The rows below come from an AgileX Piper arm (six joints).
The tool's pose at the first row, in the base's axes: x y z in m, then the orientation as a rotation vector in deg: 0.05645, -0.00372, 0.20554, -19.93, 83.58, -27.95
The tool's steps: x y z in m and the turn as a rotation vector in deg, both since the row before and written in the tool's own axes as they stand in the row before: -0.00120, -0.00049, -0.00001, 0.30, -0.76, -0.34; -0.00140, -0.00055, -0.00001, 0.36, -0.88, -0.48; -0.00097, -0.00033, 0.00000, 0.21, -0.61, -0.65; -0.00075, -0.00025, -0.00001, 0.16, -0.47, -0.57; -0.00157, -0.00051, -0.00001, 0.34, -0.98, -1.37; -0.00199, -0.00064, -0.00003, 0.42, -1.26, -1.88; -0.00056, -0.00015, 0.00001, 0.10, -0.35, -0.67; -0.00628, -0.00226, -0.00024, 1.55, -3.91, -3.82
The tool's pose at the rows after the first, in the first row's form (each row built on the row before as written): 0.05634, -0.00352, 0.20682, -20.10, 82.72, -28.26; 0.05619, -0.00326, 0.20829, -20.34, 81.71, -28.69; 0.05608, -0.00303, 0.20928, -20.77, 80.98, -29.22; 0.05598, -0.00284, 0.21004, -21.15, 80.41, -29.68; 0.05577, -0.00241, 0.21162, -22.07, 79.19, -30.79; 0.05546, -0.00180, 0.21360, -23.34, 77.60, -32.29; 0.05538, -0.00159, 0.21413, -23.81, 77.14, -32.81; 0.05406, 0.00043, 0.22036, -26.09, 72.30, -35.86
